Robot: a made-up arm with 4 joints.
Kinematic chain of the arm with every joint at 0, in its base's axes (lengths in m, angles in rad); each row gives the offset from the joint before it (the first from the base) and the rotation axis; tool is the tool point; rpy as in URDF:
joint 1: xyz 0 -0.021 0.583 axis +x
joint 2: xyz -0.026 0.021 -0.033 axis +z
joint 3: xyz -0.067 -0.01 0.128 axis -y
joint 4: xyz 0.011 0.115 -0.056 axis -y
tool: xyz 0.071 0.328 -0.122 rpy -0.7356 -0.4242 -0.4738
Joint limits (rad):
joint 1: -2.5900..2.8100
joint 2: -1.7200..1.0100
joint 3: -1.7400..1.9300
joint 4: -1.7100..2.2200
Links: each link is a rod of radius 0.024 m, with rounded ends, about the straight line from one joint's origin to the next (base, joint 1, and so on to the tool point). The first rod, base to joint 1, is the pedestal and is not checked.
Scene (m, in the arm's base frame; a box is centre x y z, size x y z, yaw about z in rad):
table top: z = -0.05
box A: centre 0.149 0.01 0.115 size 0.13 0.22 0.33 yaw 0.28
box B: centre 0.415 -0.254 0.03 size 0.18 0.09 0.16 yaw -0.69
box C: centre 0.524 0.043 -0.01 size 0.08 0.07 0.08 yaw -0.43
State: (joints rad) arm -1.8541 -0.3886 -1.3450 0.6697
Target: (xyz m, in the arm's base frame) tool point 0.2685 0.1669 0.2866
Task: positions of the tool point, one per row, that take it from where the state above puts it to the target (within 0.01 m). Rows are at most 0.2 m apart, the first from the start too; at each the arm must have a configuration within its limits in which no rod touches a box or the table.
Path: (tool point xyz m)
1: -0.0376 -0.0732 0.0943
2: -0.0808 0.0919 0.0964
3: -0.1188 0.2536 0.1596
4: -0.1499 0.3870 0.2806
5: -0.1725 0.4702 0.4452
6: -0.1858 0.4894 0.6307
7: -0.1302 0.4927 0.5164
8: -0.0581 0.4647 0.4109
9: 0.0250 0.4080 0.3275
10: 0.1121 0.3308 0.2767
11: 0.1955 0.2457 0.2637
12: 0.2685 0.1669 0.2866

